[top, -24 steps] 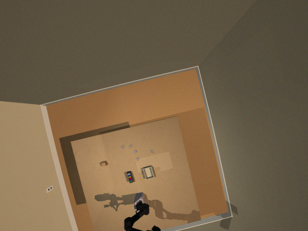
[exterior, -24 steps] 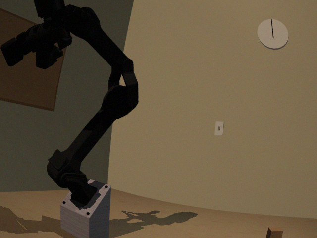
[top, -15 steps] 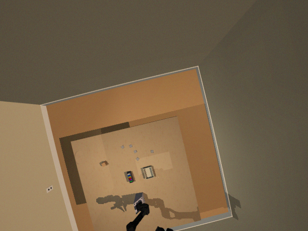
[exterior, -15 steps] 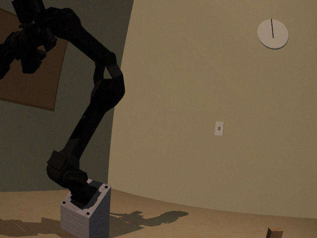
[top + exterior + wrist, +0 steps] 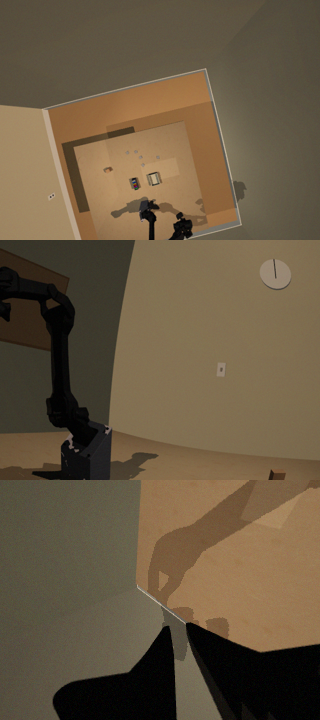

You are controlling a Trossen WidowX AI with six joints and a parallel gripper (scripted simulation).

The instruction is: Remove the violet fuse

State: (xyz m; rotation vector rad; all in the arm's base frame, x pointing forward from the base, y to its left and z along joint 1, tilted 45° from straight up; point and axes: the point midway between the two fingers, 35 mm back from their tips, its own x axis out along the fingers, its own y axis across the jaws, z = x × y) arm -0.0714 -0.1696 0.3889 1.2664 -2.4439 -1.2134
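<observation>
My gripper tip is 35 cm short of the violet fuse, 46 cm to the right of it and 23 cm above it. From my gripper tip the other things lie so: red fuse 37 cm ahead, 46 cm to the left, 23 cm below; tray 38 cm ahead, 24 cm to the left, 25 cm below; green fuse 34 cm ahead, 45 cm to the left, 23 cm below.
</observation>
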